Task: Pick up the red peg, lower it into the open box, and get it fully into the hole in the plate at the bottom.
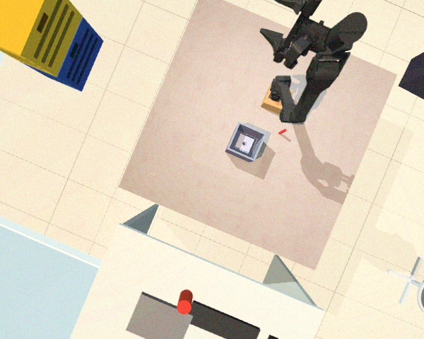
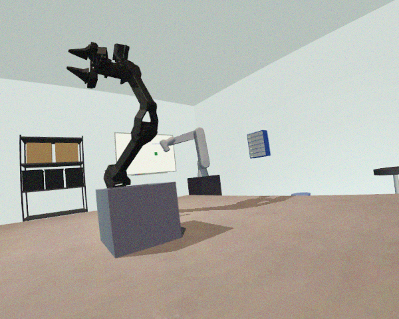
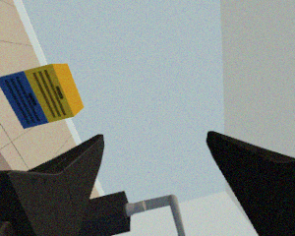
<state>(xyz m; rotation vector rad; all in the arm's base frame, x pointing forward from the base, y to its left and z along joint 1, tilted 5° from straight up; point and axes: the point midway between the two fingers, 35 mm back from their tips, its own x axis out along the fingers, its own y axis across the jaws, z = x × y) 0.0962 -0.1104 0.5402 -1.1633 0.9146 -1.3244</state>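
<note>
My gripper tip is 56 cm above the red peg, 32 cm to the right of it and 5 cm short of it.
</note>
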